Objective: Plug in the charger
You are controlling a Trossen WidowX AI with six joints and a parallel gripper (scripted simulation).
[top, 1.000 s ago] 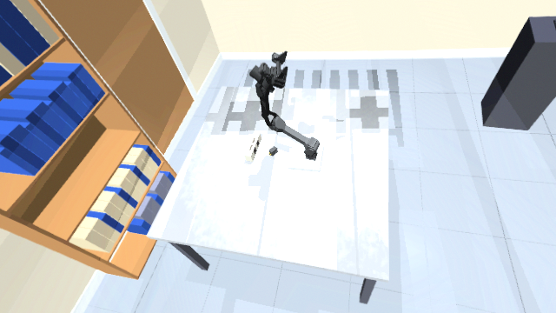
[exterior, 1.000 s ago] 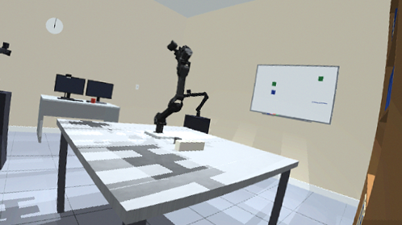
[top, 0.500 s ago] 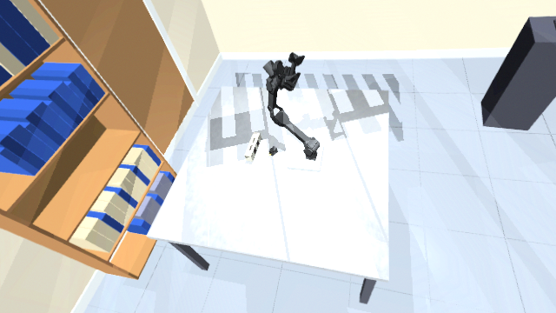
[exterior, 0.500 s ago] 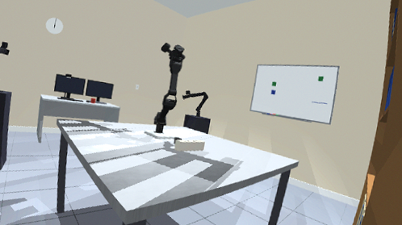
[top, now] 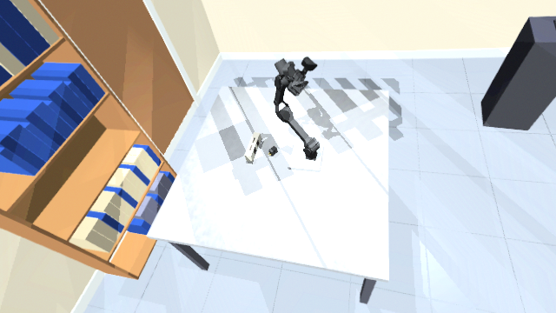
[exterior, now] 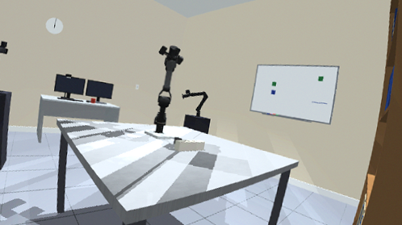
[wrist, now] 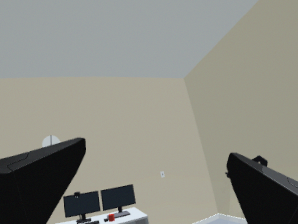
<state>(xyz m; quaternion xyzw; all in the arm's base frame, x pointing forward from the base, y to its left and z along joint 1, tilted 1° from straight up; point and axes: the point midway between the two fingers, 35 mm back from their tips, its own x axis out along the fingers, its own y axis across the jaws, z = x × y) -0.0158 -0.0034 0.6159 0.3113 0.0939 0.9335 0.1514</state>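
The black two-prong charger lies 310 mm ahead of my gripper tip, 10 mm to the left of it and 640 mm below it.
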